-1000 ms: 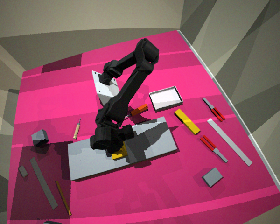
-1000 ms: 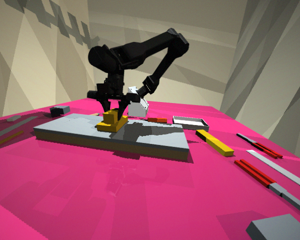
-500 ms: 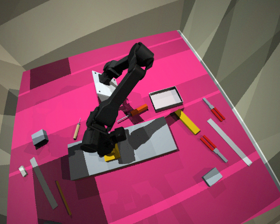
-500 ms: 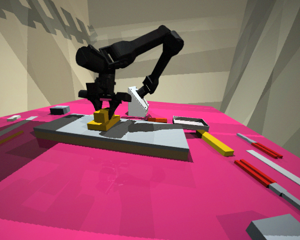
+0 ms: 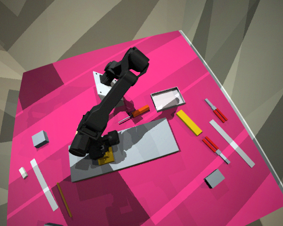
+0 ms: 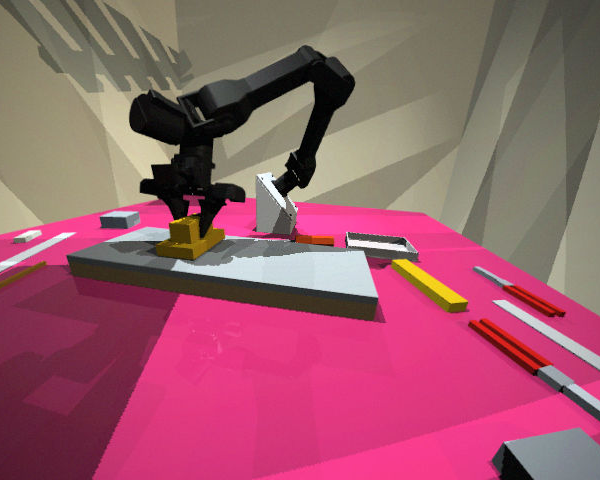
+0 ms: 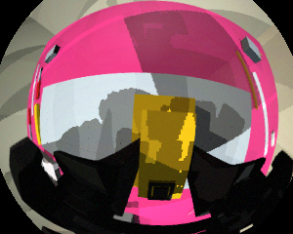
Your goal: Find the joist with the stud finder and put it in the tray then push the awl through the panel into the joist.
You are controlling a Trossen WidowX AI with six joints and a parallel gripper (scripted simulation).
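Now: gripper tip 210 mm past the grey tray, 390 mm to the right of it and 50 mm above it. Also, from my gripper tip: pencil (160 mm ahead, 250 mm to the right, 60 mm below); then yellow stud finder (20 mm behind, 20 mm above); then awl (190 mm behind, 130 mm to the right, 60 mm below).
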